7 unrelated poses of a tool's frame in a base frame.
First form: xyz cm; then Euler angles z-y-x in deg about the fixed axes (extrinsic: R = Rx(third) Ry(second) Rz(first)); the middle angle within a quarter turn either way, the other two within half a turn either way.
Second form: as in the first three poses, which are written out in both.
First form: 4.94, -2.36, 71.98, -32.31, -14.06, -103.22
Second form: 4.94, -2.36, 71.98, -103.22, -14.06, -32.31
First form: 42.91, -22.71, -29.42, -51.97, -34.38, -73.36
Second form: 42.91, -22.71, -29.42, -73.36, -34.38, -51.97
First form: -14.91, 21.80, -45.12, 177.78, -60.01, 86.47
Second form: -14.91, 21.80, -45.12, 86.47, -60.01, 177.78
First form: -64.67, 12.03, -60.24, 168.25, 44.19, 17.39
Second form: -64.67, 12.03, -60.24, 17.39, 44.19, 168.25
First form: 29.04, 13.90, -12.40, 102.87, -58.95, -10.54
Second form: 29.04, 13.90, -12.40, -10.54, -58.95, 102.87
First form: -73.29, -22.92, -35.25, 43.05, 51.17, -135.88
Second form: -73.29, -22.92, -35.25, -135.88, 51.17, 43.05
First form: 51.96, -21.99, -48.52, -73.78, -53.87, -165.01
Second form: 51.96, -21.99, -48.52, -165.01, -53.87, -73.78
